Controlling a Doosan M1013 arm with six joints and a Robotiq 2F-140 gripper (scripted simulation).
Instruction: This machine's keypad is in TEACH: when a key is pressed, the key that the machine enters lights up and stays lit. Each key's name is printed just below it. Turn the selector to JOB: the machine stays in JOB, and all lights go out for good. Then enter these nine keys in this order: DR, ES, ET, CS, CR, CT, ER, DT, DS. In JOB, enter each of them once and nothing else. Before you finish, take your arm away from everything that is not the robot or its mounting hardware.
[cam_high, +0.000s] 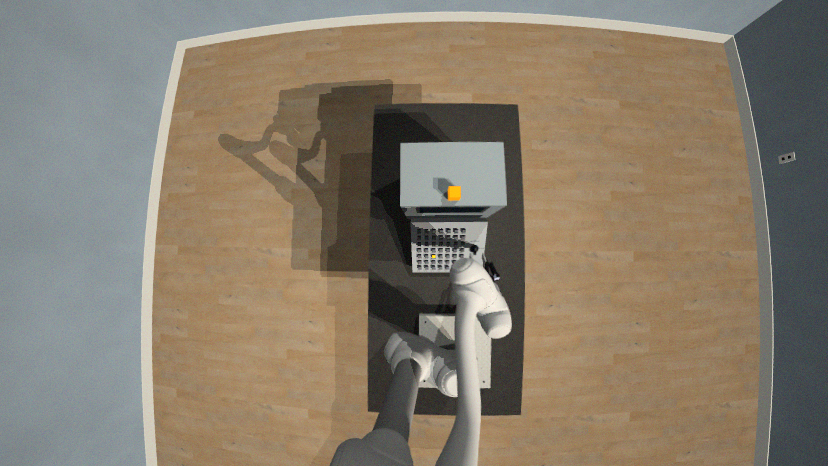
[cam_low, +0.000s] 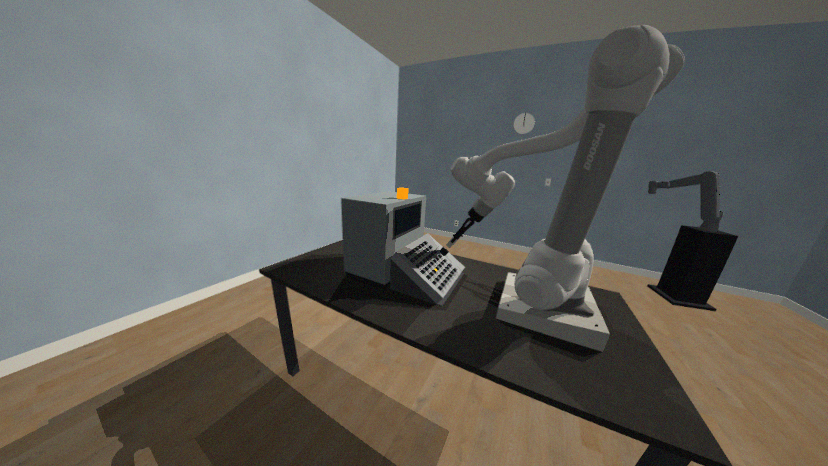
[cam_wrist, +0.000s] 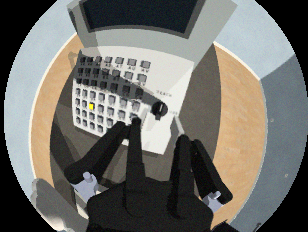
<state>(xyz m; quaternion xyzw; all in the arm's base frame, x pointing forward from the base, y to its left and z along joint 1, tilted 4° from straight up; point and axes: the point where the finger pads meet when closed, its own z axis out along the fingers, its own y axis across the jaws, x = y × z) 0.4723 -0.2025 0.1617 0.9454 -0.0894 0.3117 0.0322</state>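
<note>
The black selector knob is 5 cm ahead of my hand, 1 cm to the right of it and 6 cm below it. Round my hand: sloped keypad: 9 cm ahead, 10 cm to the left, 11 cm below; then key: 5 cm ahead, 19 cm to the left, 9 cm below.
</note>
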